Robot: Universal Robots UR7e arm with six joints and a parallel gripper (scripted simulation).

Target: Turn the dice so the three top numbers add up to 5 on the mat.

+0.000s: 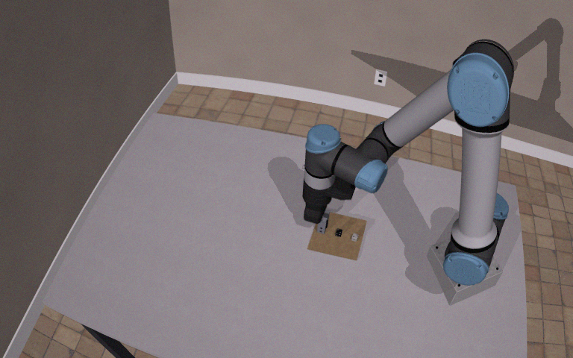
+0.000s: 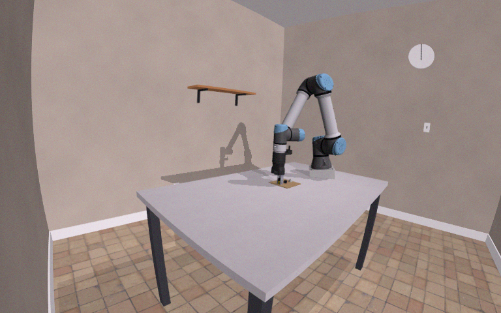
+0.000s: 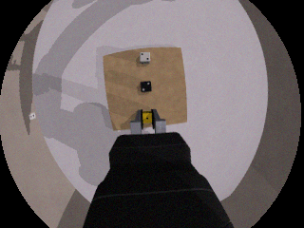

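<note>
The yellow die lies 1 cm below my hand. The rest, counted from my hand: mat (5 cm behind, 2 cm below); black die (5 cm behind, 1 cm below); white die (10 cm behind, 1 cm below).
</note>
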